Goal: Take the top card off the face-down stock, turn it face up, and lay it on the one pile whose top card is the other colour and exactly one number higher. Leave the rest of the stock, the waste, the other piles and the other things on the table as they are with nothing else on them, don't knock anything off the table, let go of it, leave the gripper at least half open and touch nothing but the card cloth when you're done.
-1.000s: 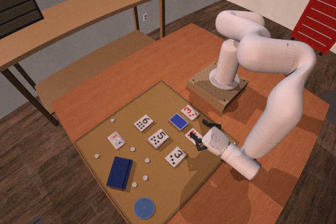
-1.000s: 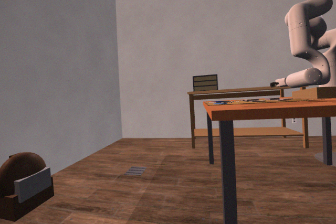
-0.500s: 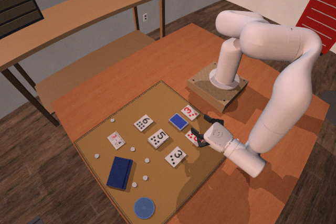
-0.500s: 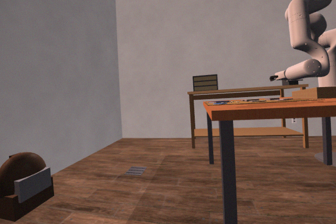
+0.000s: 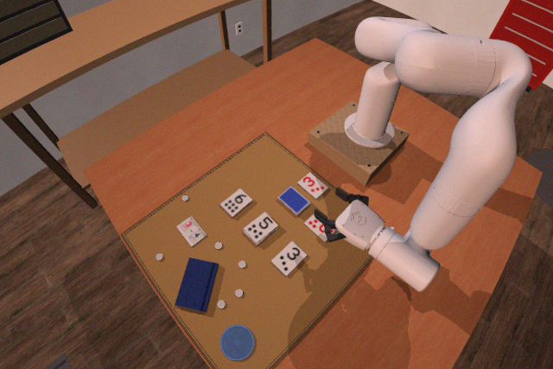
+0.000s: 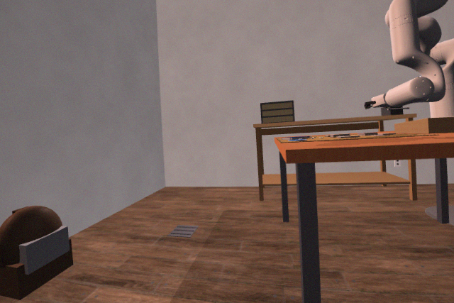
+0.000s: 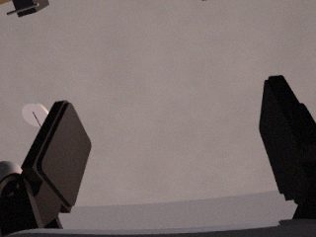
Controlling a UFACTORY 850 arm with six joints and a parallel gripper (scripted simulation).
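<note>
My hand is 15 cm above the red 5 card. The rest, counted from my hand: red 3 card 11 cm behind, 10 cm to the right, 15 cm below; then black 5 card 12 cm ahead, 14 cm to the right, 14 cm below; then black 3 card 15 cm ahead, 2 cm to the right, 15 cm below.
</note>
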